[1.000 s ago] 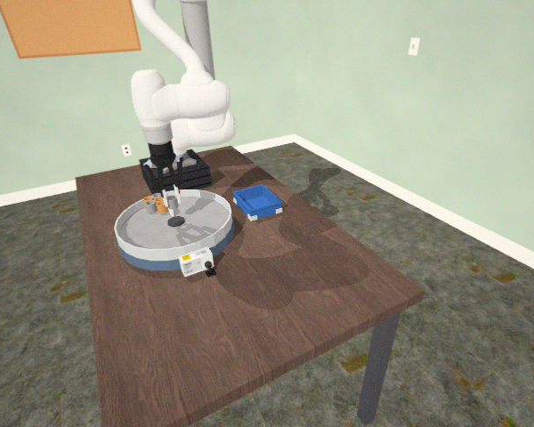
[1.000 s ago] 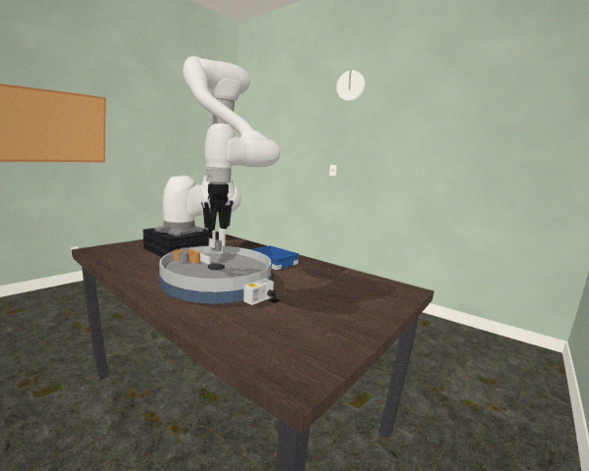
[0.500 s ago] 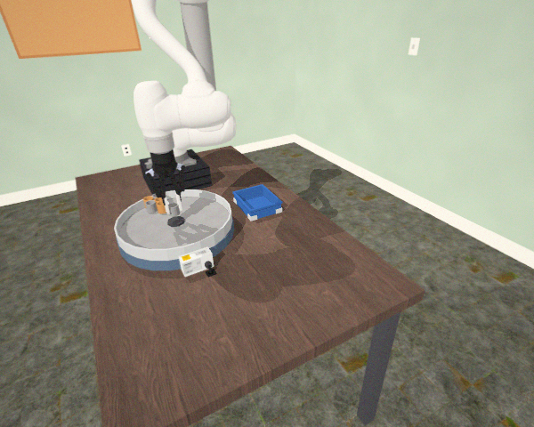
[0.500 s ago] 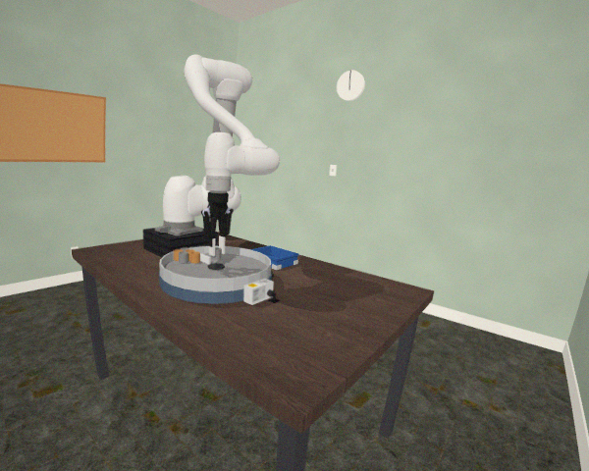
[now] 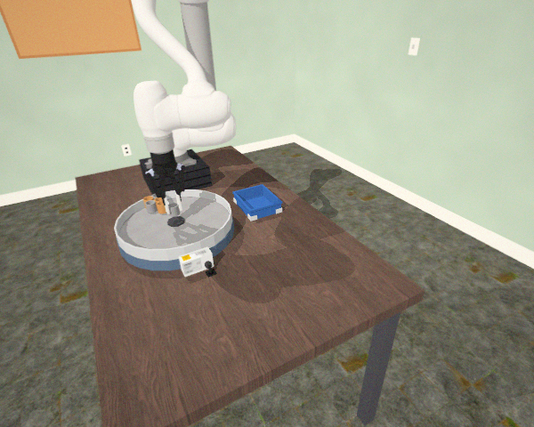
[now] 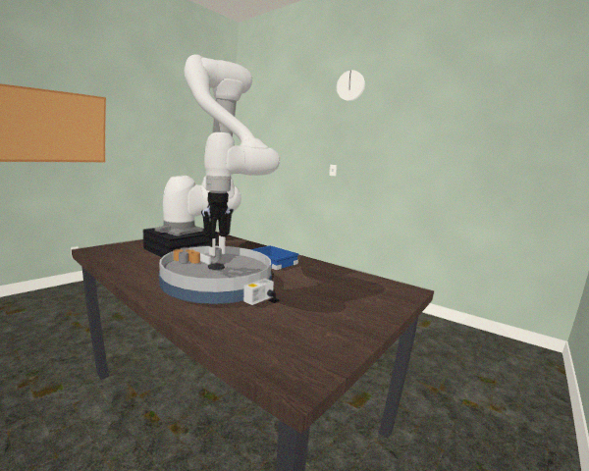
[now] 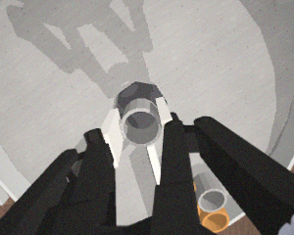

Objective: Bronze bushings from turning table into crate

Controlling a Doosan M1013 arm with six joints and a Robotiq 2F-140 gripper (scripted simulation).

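Right now my hand is 90 mm above the turning table and 10 mm past it. From my hand the other things lie so: blue crate (360 mm to the left, 120 mm below, 30 mm ahead).
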